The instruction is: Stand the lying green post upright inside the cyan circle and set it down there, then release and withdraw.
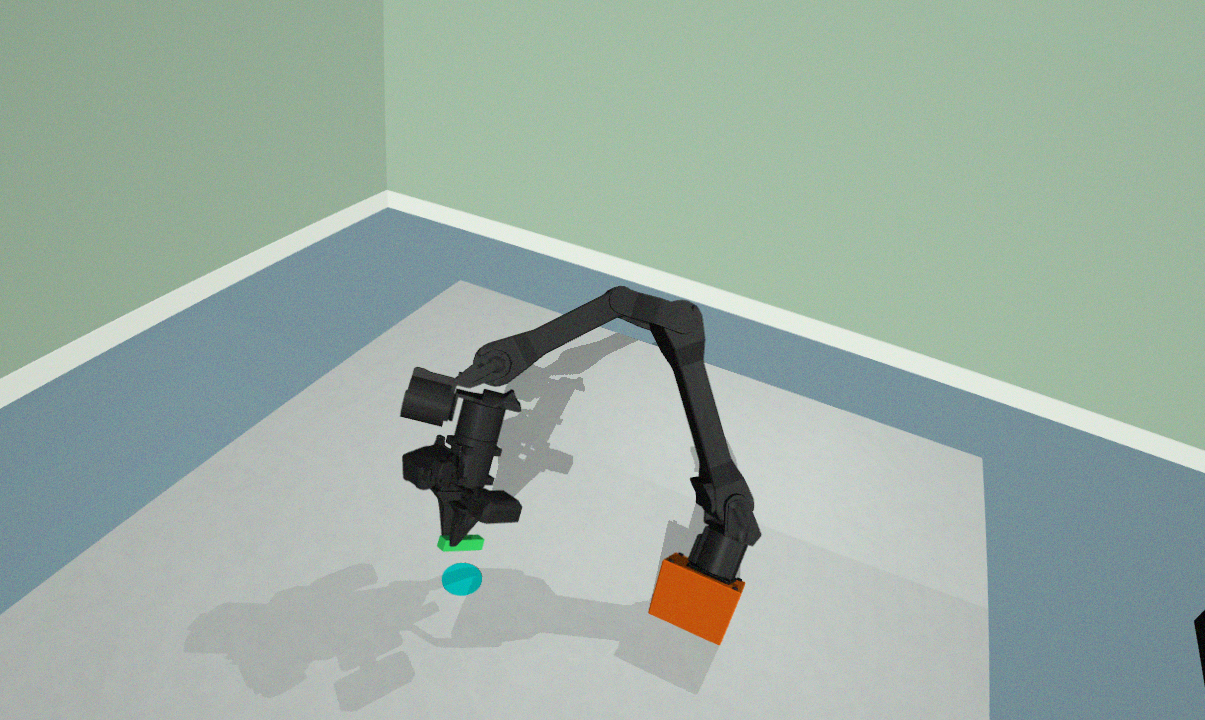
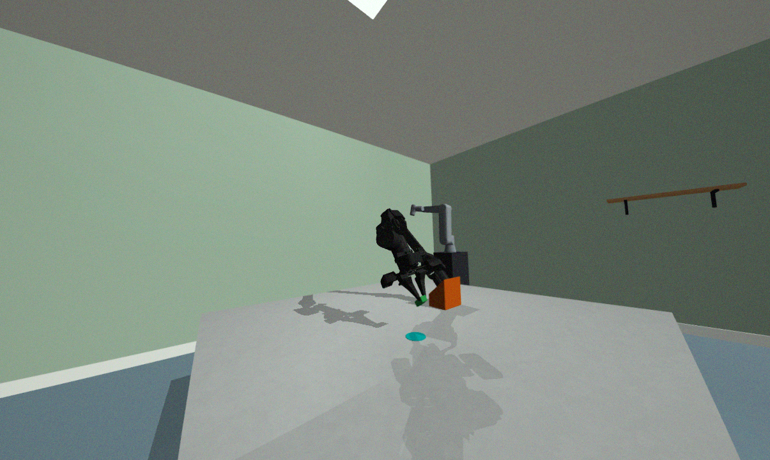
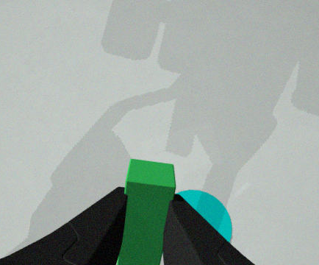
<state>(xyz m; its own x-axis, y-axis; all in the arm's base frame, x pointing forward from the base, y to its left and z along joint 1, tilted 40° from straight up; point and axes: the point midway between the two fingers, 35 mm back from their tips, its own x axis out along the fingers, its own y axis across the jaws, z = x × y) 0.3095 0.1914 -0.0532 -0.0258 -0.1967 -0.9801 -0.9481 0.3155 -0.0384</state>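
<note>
Right now the cyan circle is 11 cm below my gripper tip and 3 cm to the right of it. The rest, counted from my gripper tip: green post (2 cm to the right, 1 cm below, 1 cm behind).
</note>
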